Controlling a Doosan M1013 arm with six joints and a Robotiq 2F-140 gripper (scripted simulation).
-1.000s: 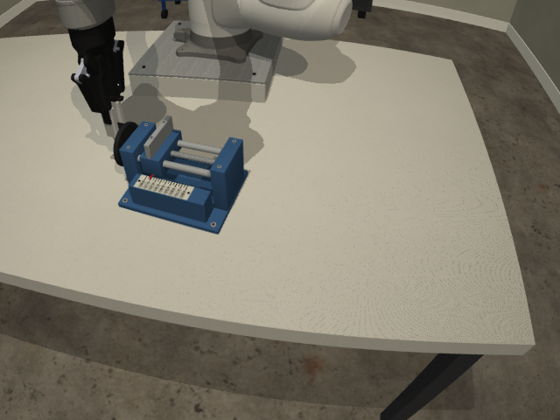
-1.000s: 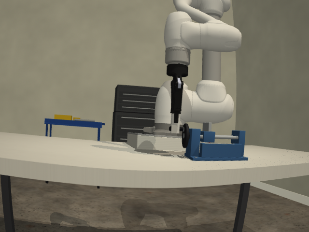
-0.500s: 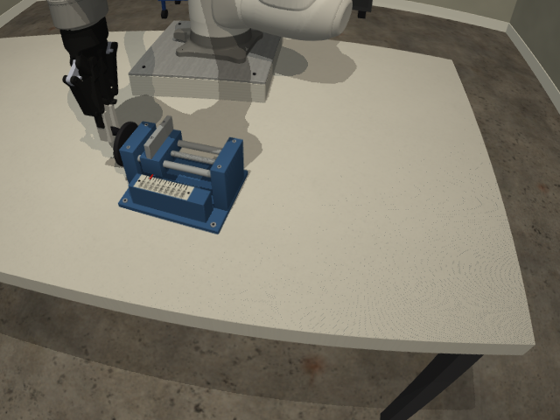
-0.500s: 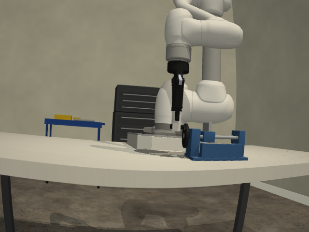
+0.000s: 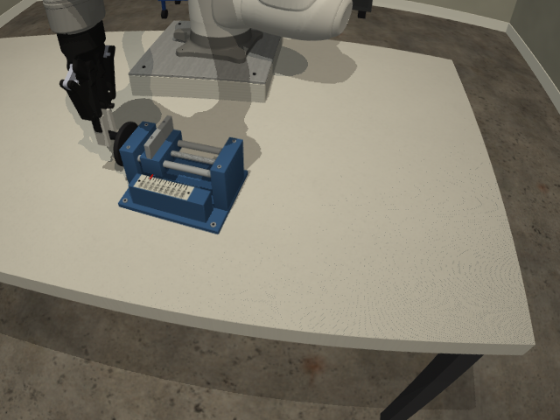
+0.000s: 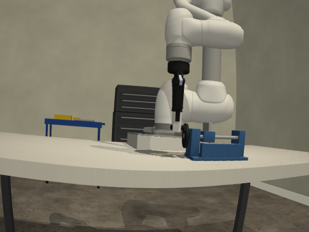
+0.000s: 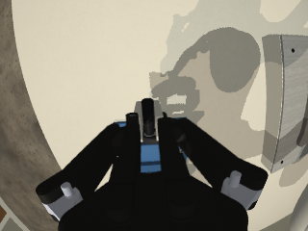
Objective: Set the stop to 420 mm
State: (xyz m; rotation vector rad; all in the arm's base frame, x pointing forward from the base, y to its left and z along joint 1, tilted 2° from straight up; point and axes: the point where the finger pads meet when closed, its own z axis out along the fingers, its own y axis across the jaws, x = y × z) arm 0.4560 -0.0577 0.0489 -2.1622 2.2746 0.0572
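The stop block lies 11 cm to the left of my hand and 3 cm below it. The rest, counted from my hand: black handwheel 2 cm to the left, 3 cm below.
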